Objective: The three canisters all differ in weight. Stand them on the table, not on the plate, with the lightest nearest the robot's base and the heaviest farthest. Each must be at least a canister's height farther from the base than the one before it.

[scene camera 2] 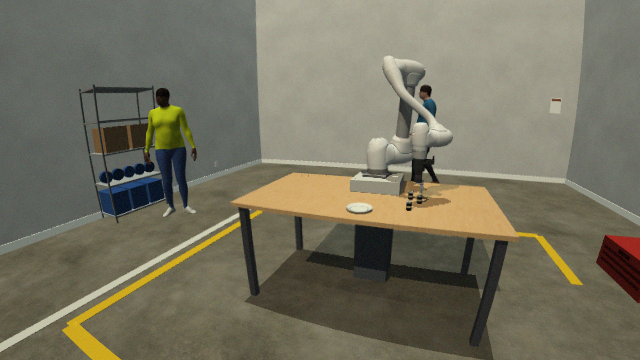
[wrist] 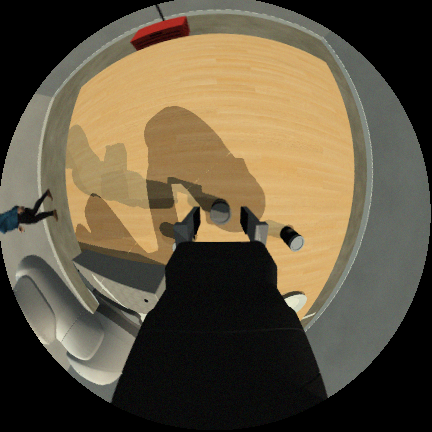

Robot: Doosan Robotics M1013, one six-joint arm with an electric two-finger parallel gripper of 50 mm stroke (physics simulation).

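Frame: origin at the arm's base, x up, y right, z ahead, level; millimetres.
Seen in the pictures: gripper, fingertip midpoint: [scene camera 2: 421, 191] [wrist: 219, 214]; arm's base, link origin: [scene camera 2: 377, 175] [wrist: 122, 314].
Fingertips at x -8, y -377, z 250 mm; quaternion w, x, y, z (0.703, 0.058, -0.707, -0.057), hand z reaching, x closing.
Pixels of each thing's top centre, then the offset from my fingertips to it. Level surfaces: height alone.
- wooden table, surface height: dx -73 mm
- plate, top centre: [wrist: 286, 308] [scene camera 2: 359, 207] dy +296, dx -57, dz +269 mm
- third canister, top centre: [scene camera 2: 410, 191] dy +75, dx -23, dz -52 mm
Three small dark canisters with grey tops stand upright on the wooden table [scene camera 2: 300, 197] [wrist: 280, 90], off the plate [scene camera 2: 359, 208] [wrist: 296, 302]. One canister [scene camera 2: 419, 199] [wrist: 220, 215] is directly below my gripper [scene camera 2: 421, 188] [wrist: 219, 214], which is open and raised above it. Another canister [scene camera 2: 409, 205] [wrist: 292, 238] stands nearer the camera in the scene view and to the right in the wrist view. The third canister [scene camera 2: 410, 195] stands nearer the robot's base; in the wrist view the gripper hides nearly all of it. Their weights cannot be told by eye.
The robot's base box [scene camera 2: 376, 184] [wrist: 120, 272] sits at the table's back edge. The arm's shadow falls around the canisters. A person in teal [scene camera 2: 426, 107] [wrist: 9, 220] is behind the table, and a person in yellow [scene camera 2: 169, 127] stands by the shelf rack at the left.
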